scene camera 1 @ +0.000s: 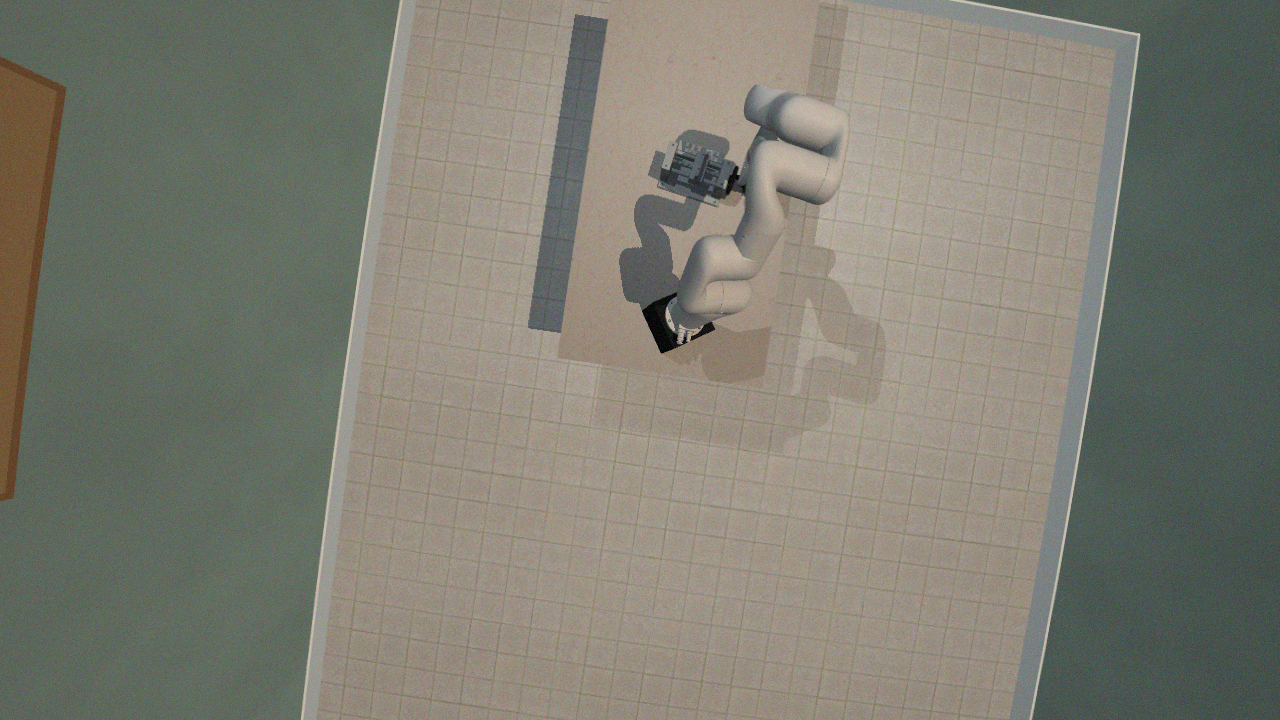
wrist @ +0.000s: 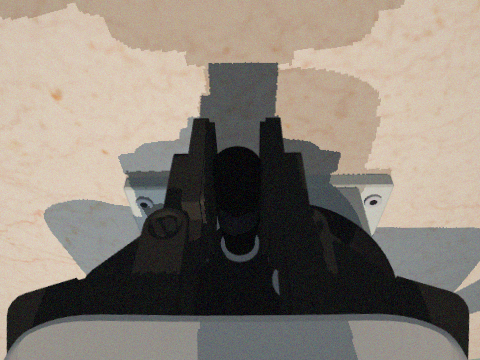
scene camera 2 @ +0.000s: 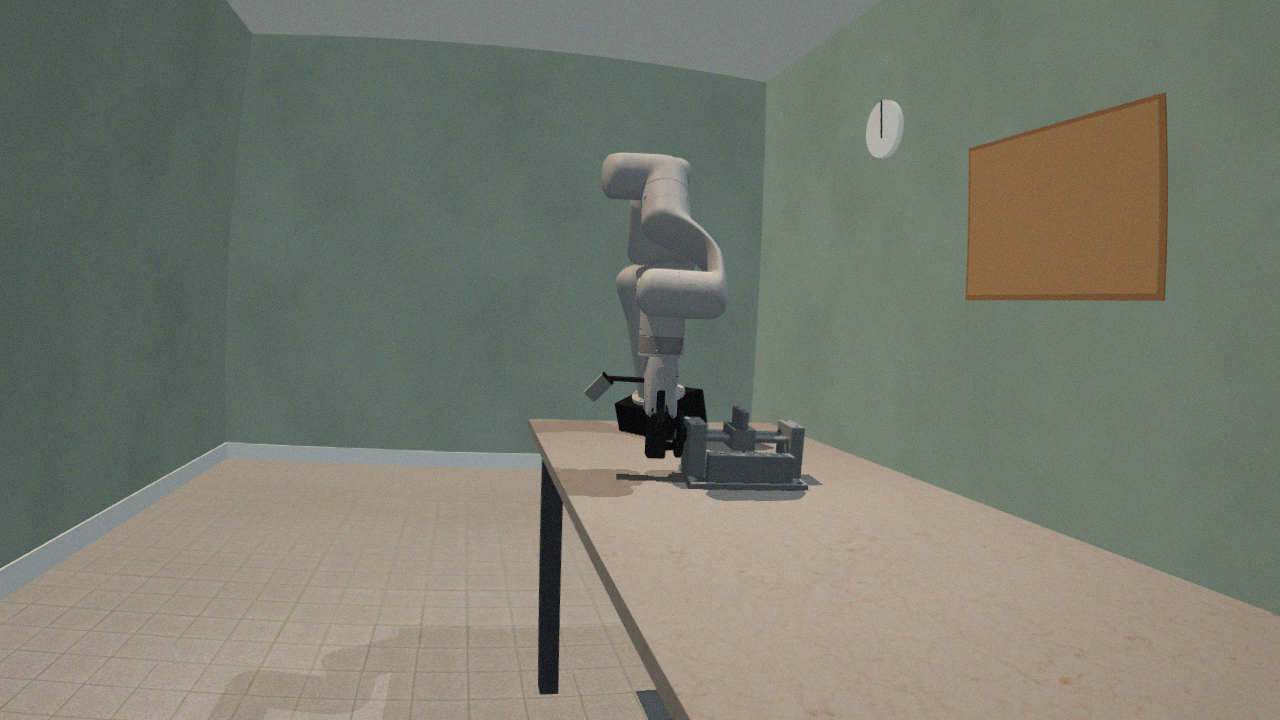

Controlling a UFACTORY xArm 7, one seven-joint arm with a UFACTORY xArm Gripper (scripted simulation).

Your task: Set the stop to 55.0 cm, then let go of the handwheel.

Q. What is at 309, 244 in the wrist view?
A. My gripper.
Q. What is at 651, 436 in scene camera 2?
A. My gripper.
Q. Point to a black handwheel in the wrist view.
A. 238, 280
